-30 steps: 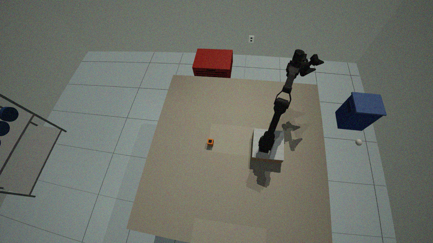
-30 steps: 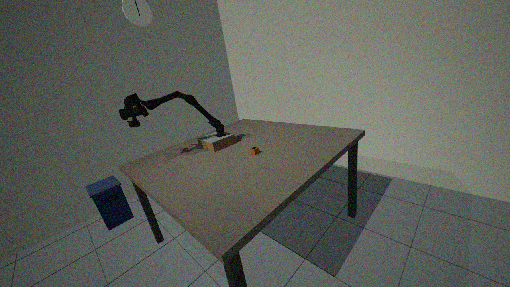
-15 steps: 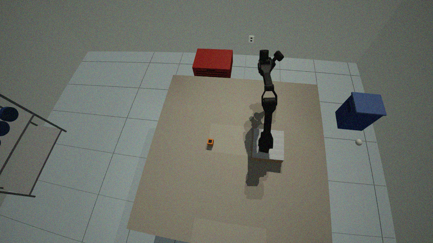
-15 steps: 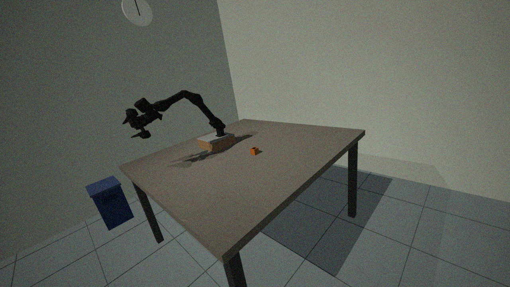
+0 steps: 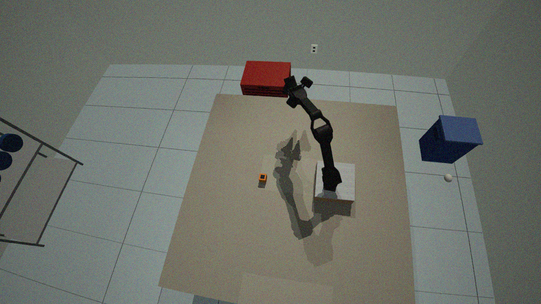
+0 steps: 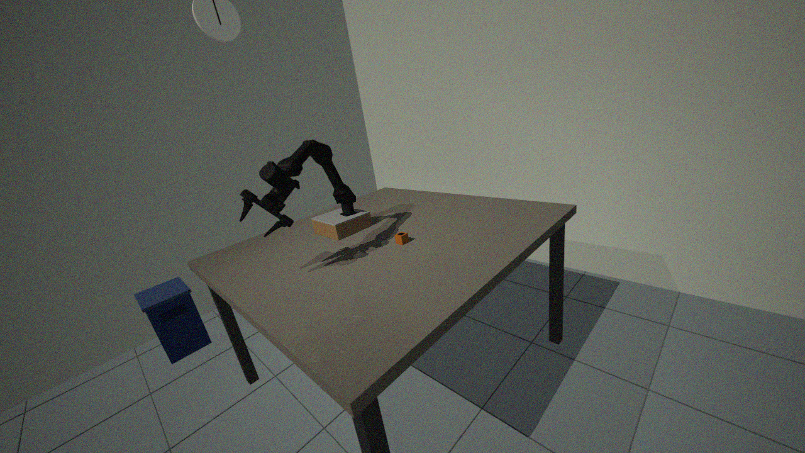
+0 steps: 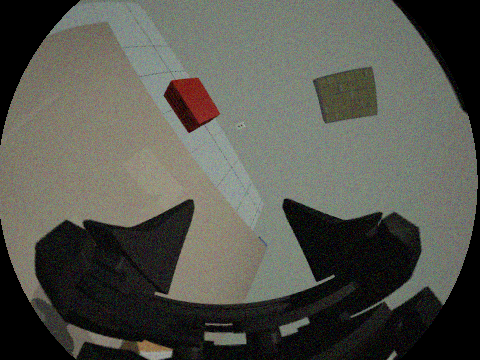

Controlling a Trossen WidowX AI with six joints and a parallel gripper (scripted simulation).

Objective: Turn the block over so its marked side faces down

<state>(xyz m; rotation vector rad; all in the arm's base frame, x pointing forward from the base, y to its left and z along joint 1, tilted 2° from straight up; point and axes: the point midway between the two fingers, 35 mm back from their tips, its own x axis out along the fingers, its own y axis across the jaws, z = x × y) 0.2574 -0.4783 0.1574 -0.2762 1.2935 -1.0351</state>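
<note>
Right now the small orange block is 130 mm ahead of my gripper tip, 520 mm to the left of it and 200 mm below it.
</note>
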